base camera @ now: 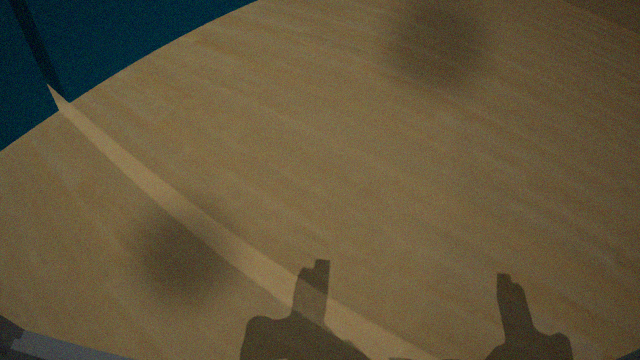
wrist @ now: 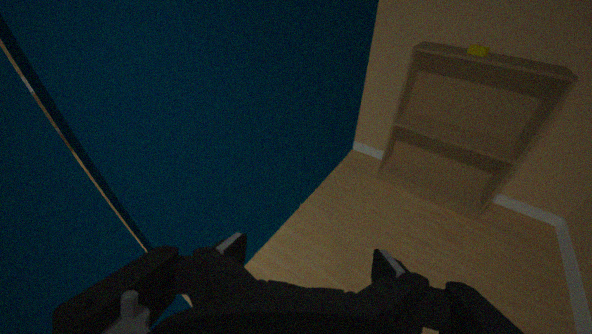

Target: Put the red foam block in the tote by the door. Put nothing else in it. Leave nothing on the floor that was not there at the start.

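Places are measured from the arm's base along level axes (x ahead, y left, z up), in metres.
Pixels of known places: gripper, fingertip midpoint: (wrist: 308, 255).
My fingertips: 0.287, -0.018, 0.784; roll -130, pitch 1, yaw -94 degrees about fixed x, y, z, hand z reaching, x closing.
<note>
Behind a point stands the place of what it marks, as x, y, z.
My gripper (wrist: 308, 255) @[0.287, -0.018, 0.784] is open in the wrist view, its two fingertips wide apart with nothing between them. The red foam block does not show in either view. The tote by the door does not show in either view. In the base camera view a shadow with the shape of two open fingers lies on the floor at the bottom.
A tall blue panel (wrist: 225, 125) @[0.932, 0.283, 0.518] (base camera: 125, 35) @[0.727, 0.414, -0.328] fills the left of the wrist view and the base view's upper left corner. A wooden shelf unit (wrist: 450, 143) @[1.701, -1.142, -0.001] stands against the far wall, right of the panel. A small yellow block (wrist: 478, 50) @[1.589, -0.968, 0.690] lies on its top.
</note>
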